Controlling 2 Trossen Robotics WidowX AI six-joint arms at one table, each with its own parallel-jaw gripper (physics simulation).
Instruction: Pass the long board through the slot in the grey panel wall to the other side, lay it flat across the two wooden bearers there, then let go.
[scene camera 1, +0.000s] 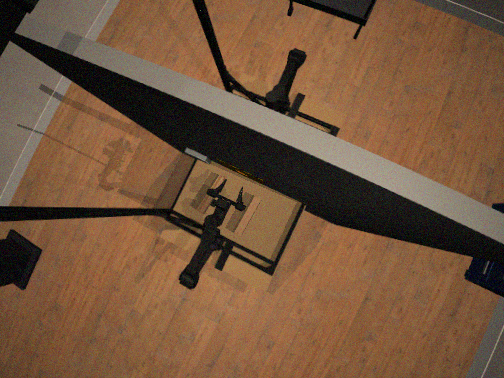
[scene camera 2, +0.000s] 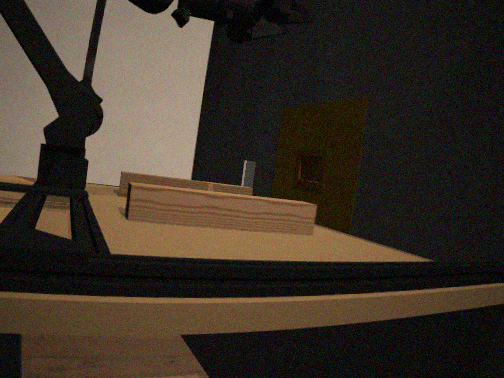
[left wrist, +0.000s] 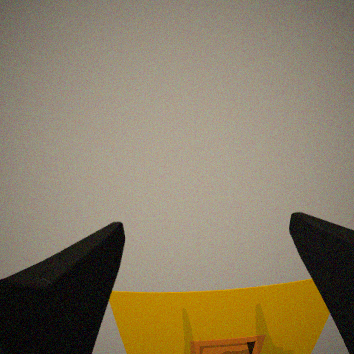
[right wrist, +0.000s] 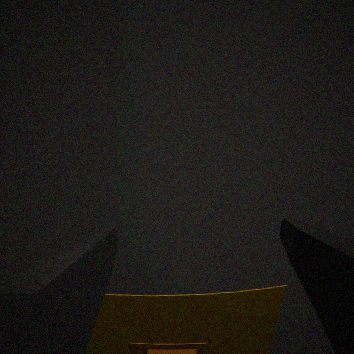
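The grey panel wall (scene camera 1: 150, 112) (scene camera 2: 425, 150) (left wrist: 200, 125) (right wrist: 200, 100) stands upright. A yellow plate (scene camera 2: 340, 130) (left wrist: 150, 312) (right wrist: 235, 322) on it surrounds the slot (scene camera 2: 311, 170), which is partly cut off in both wrist views. Two wooden bearers lie apart on the table: the nearer bearer (scene camera 1: 248, 217) (scene camera 2: 220, 208) and the farther bearer (scene camera 2: 165, 183). My right gripper (scene camera 1: 232, 184) (scene camera 2: 299, 27) (right wrist: 199, 232) is open and empty, raised above the bearers and facing the wall. My left gripper (left wrist: 208, 227) is open and empty, facing the wall's other side. The long board does not show.
The table (scene camera 1: 277, 220) (scene camera 2: 175, 242) on the right arm's side has a dark frame and upright posts. A small grey block (scene camera 1: 196, 155) (scene camera 2: 249, 173) stands by the wall. The left arm (scene camera 1: 287, 82) shows beyond the wall, whose top hides most of that side's table.
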